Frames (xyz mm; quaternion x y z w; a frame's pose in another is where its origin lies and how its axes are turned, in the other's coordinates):
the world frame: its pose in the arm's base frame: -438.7 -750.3 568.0 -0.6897 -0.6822 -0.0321 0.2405
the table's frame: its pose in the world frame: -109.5 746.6 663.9 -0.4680 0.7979 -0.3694 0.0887
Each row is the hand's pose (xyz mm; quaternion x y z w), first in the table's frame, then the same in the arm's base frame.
Working: the table's frame: its pose in the arm's base frame: 79.6 -567.6 -273.5 0.1039 -0.1084 -0.9613 0.2310

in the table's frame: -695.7 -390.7 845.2 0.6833 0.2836 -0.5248 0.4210
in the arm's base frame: 310.2 232.4 537.6 -0.5311 0.5824 0.4224 0.4475
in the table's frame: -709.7 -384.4 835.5 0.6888 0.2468 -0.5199 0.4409
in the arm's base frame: 327.4 231.9 532.0 -0.4985 0.5989 0.4437 0.4427
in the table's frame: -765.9 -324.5 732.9 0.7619 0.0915 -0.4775 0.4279
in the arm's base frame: 427.3 189.6 457.8 -0.3602 0.7080 0.4296 0.4294
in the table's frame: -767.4 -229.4 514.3 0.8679 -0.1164 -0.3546 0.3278
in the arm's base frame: 523.3 72.5 273.7 -0.1611 0.8599 0.3151 0.3679
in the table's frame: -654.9 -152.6 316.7 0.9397 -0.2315 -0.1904 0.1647
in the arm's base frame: 507.0 -78.4 87.8 -0.0323 0.9549 0.1245 0.2677
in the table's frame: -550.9 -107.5 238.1 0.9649 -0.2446 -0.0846 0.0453
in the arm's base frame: 455.0 -178.8 8.8 -0.0017 0.9801 -0.0161 0.1976
